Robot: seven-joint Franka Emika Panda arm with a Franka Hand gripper.
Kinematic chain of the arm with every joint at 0, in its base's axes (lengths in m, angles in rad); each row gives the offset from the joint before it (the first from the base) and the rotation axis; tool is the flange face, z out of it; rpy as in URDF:
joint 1: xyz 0 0 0.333 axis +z
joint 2: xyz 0 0 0 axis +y
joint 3: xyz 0 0 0.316 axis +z
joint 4: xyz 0.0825 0 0 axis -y
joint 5: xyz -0.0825 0 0.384 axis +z
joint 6: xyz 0 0 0 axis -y
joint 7: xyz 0.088 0 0 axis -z
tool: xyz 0 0 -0.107 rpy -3.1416 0 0
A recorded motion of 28 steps. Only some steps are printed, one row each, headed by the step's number.
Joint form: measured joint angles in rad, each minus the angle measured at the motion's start. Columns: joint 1, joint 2, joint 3, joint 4, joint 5, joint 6, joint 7.
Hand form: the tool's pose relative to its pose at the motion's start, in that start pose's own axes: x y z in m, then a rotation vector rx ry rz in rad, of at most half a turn. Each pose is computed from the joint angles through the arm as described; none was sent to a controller.
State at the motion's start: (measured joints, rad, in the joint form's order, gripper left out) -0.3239 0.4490 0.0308 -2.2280 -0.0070 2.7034 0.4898
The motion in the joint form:
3: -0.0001 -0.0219 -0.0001 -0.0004 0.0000 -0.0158 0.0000
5: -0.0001 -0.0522 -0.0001 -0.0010 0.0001 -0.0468 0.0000
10: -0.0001 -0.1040 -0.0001 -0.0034 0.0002 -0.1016 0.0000
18: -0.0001 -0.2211 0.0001 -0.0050 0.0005 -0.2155 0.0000
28: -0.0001 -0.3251 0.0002 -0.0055 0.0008 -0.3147 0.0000
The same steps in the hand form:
3: 0.0017 -0.0008 -0.0104 0.0020 0.0054 0.0000
5: 0.0028 -0.0014 -0.0240 0.0005 0.0047 -0.0003
10: 0.0033 -0.0017 -0.0466 -0.0036 0.0007 -0.0006
18: 0.0024 -0.0017 -0.1001 -0.0062 0.0038 -0.0012
28: -0.0024 0.0005 -0.1477 -0.0073 0.0092 -0.0014

